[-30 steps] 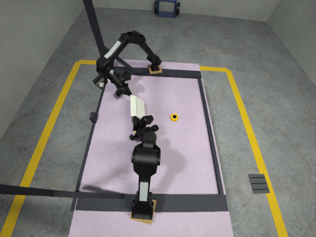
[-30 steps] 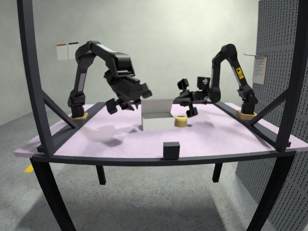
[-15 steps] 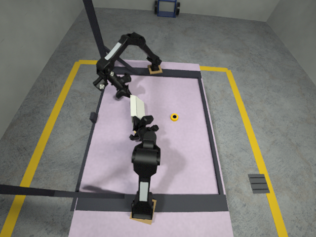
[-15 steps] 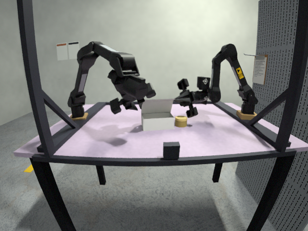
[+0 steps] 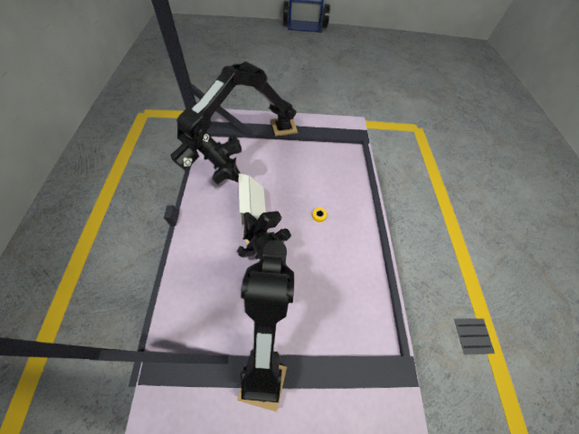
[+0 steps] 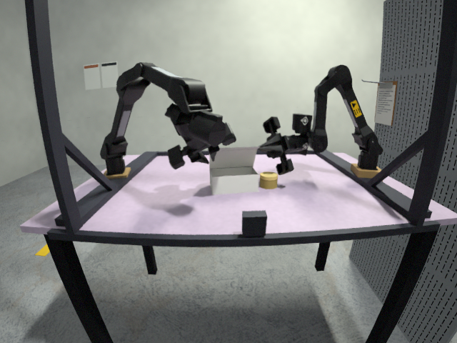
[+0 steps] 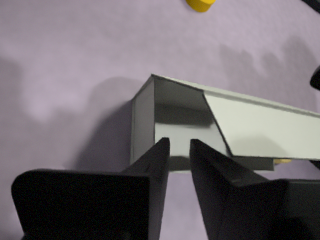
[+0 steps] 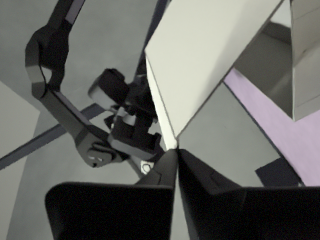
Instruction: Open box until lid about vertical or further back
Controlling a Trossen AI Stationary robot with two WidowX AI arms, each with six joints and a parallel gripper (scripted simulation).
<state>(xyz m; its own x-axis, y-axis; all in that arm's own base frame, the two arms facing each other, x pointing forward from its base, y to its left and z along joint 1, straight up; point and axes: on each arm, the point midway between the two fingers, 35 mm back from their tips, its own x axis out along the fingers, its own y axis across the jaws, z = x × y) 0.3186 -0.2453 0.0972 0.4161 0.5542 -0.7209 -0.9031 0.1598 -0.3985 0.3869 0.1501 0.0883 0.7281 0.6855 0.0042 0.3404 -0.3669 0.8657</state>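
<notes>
Right now my left hand is 80 mm to the left of the white box, 60 mm short of it and 40 mm above it.
Right now my right hand is 100 mm to the right of the white box, 50 mm above it and 10 mm past it.
</notes>
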